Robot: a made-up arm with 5 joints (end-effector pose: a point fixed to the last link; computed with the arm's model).
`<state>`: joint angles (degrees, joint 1 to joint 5).
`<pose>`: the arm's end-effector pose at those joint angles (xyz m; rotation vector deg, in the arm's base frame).
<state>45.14 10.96 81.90 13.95 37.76</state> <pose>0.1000 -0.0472 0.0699 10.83 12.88 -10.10</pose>
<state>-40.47 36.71 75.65 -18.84 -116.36</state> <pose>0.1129 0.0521 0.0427 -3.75 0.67 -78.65</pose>
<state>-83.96 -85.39 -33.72 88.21 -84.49</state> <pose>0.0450 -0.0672 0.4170 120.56 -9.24 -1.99</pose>
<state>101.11 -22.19 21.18 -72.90 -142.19</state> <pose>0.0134 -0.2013 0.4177 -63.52 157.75 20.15</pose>
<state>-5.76 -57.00 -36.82 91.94 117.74</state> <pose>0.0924 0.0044 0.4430 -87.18 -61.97 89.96</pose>
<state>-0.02 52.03 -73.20 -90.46 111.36</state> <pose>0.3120 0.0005 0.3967 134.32 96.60 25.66</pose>
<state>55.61 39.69 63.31 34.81 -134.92</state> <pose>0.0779 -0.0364 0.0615 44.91 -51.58 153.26</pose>
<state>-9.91 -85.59 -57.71 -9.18 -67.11</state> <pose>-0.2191 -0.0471 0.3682 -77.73 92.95 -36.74</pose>
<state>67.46 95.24 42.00 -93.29 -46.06</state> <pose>0.0980 -0.1085 -0.0091 -8.82 -53.82 -109.02</pose>
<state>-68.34 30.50 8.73 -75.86 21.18</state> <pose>0.1719 0.3016 0.2511 56.63 -121.58 46.29</pose>
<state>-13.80 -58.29 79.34 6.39 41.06</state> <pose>0.2342 0.0450 0.1956 -13.69 -63.11 46.65</pose>
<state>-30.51 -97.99 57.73 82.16 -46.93</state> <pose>0.1444 0.0546 0.2546 31.13 -36.95 -18.06</pose>
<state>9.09 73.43 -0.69 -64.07 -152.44</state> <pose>0.3556 -0.0481 0.0502 105.37 -32.08 -127.02</pose>
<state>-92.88 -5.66 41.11 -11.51 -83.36</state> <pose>0.0383 0.2735 0.1994 66.09 -0.56 5.97</pose>
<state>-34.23 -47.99 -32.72 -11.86 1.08</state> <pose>0.0462 -0.0038 0.5440 -54.77 168.87 1.12</pose>
